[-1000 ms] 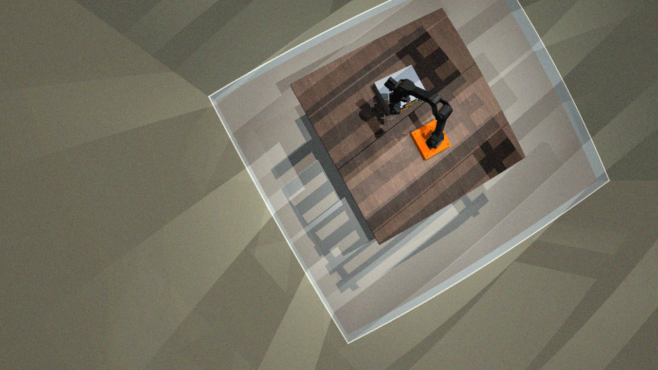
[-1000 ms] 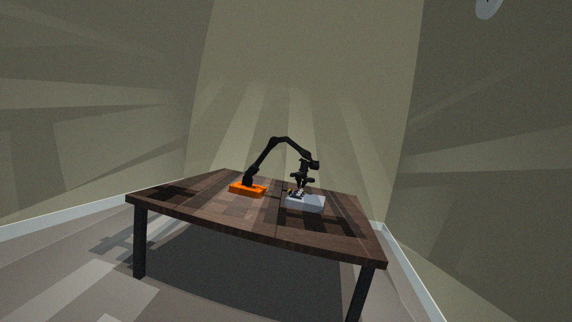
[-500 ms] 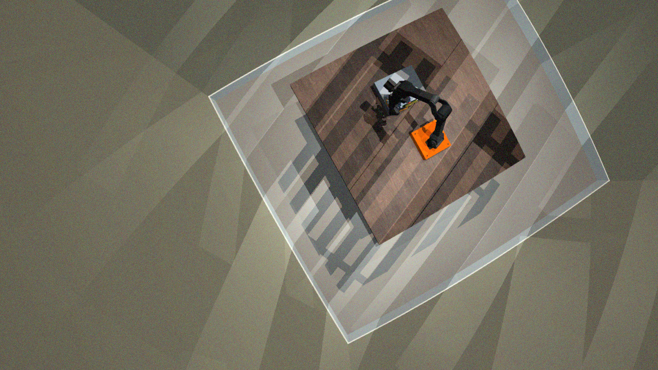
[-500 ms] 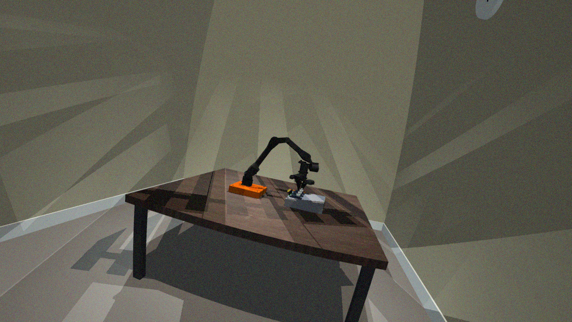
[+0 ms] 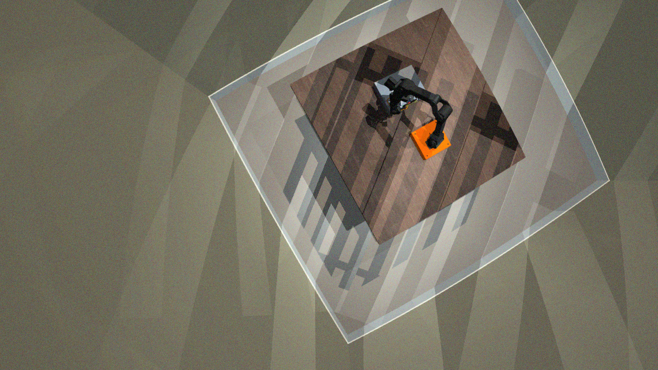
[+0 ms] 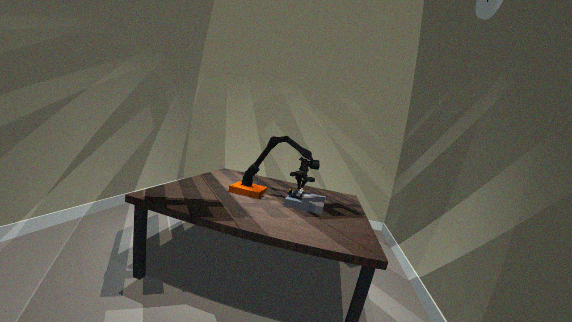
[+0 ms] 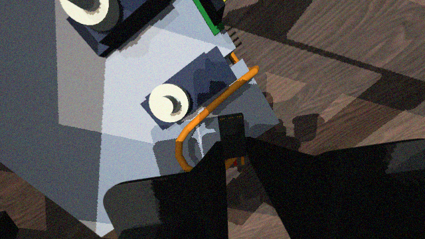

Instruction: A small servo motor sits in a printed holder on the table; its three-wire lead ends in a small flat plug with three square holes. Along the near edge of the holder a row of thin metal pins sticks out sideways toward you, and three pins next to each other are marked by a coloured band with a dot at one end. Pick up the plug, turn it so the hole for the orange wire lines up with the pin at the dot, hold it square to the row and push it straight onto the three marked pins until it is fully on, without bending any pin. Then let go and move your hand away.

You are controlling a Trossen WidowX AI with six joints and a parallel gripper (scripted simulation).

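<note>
Now: gripper tip 5 cm past the red band and 12 cm to the left of it. From my gripper tip the other things lie so: black pin header: 5 cm behind, 13 cm to the right, 1 cm below; then grey printed holder: 11 cm ahead, 13 cm to the right, 5 cm below; then green strip: 5 cm behind, 13 cm to the right, 2 cm below.
</note>
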